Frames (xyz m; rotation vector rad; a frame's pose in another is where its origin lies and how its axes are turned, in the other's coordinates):
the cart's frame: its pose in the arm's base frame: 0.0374 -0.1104 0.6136 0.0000 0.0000 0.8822
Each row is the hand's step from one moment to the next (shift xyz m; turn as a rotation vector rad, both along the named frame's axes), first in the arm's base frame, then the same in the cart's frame.
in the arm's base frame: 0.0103 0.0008 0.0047 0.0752 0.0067 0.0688
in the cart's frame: 0.0072 -0.0074 0.0047 0.0530 -0.0538 0.0688
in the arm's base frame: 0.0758 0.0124 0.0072 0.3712 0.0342 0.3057
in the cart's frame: 0.0577 -0.0506 0.0072 0.2623 -0.2649 0.3057
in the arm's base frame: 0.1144 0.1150 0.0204 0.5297 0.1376 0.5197
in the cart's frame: 0.1615 -0.0153 0.0204 0.4428 -0.3216 0.5197
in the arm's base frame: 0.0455 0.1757 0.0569 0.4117 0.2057 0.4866
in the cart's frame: 0.1646 0.0765 0.0569 0.4204 -0.1872 0.4866
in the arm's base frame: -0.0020 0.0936 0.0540 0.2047 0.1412 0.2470
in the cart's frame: 0.0710 0.0610 0.0540 0.2391 -0.0683 0.2470
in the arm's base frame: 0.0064 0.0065 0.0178 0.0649 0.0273 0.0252
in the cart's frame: 0.0091 -0.0008 0.0178 0.0623 -0.0328 0.0252
